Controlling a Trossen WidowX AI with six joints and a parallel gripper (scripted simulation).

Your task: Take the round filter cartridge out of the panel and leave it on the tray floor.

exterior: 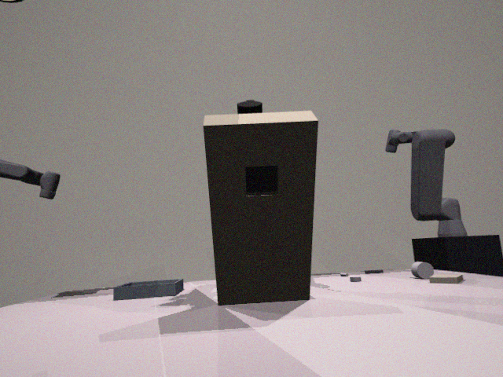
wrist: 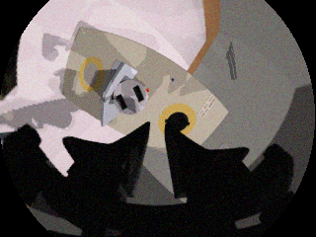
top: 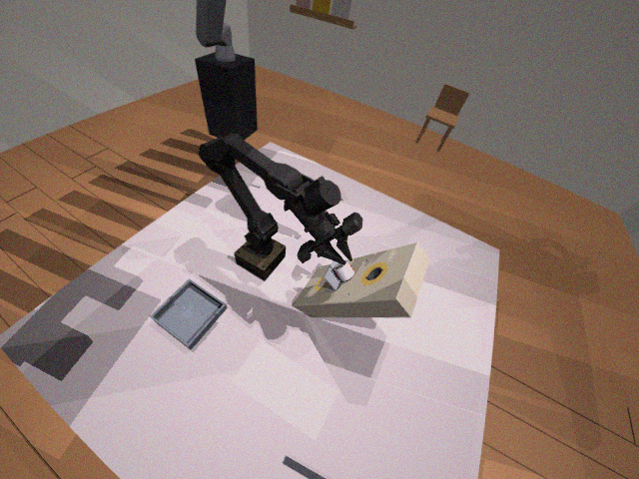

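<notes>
Now: gripper tip 1 cm to the right of the round filter cartridge and 5 cm above it. Round my gripper tip: grey tray: 38 cm behind, 23 cm to the right, 23 cm below; then service panel: 4 cm ahead, 8 cm below.
</notes>
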